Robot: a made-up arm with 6 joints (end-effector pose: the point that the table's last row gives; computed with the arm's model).
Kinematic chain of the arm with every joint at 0, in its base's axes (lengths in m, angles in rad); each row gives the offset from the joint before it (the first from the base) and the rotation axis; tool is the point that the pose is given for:
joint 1: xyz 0 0 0.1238 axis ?
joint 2: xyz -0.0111 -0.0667 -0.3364 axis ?
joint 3: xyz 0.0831 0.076 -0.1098 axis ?
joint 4: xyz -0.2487 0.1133 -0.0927 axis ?
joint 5: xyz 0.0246 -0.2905 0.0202 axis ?
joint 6: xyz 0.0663 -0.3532 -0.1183 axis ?
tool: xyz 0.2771 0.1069 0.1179
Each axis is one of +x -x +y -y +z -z.
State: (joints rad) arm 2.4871 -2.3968 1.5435 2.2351 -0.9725 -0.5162
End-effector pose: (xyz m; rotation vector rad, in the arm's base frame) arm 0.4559 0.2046 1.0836 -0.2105 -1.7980 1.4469
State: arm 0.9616 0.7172 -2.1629 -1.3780 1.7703 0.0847
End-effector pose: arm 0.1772 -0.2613 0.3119 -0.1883 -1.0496 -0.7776
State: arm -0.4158 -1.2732 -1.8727 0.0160 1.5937 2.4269
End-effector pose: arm 0.5884 -0.5821 0.0214 1.2065 0.4487 0.0377
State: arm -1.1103 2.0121 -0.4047 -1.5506 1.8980 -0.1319
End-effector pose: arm 0.1129 0.2289 -0.3516 0.7448 0.9305 1.0057
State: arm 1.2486 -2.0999 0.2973 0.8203 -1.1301 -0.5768
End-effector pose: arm 0.0672 0.2817 -0.2052 1.9194 0.9191 1.2608
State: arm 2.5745 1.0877 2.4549 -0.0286 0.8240 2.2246
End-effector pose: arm 0.5351 -0.5482 0.6957 1.0431 0.5149 -0.4580
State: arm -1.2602 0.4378 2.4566 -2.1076 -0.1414 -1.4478
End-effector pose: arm 0.0432 0.6174 0.2089 2.0311 1.0100 0.0789
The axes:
joint 1: -y
joint 2: +x
joint 3: +y
joint 4: -z
joint 5: +y
joint 6: +x

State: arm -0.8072 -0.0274 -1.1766 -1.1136 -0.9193 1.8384
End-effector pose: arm 0.1999 0.0311 0.1300 1.6564 0.2875 1.9038
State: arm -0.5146 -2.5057 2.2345 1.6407 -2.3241 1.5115
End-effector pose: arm 0.1994 -0.0970 -1.1957 -2.3094 1.4301 0.1071
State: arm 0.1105 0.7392 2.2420 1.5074 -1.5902 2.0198
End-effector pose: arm 0.9149 -0.3906 0.3160 1.1934 0.6113 0.1662
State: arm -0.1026 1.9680 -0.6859 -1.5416 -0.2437 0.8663
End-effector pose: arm 0.3751 -0.4491 0.1505 1.6898 -1.6512 1.0158
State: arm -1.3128 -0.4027 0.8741 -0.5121 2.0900 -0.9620
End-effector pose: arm -0.3720 -0.4482 0.3516 -0.3610 -1.5936 -1.1138
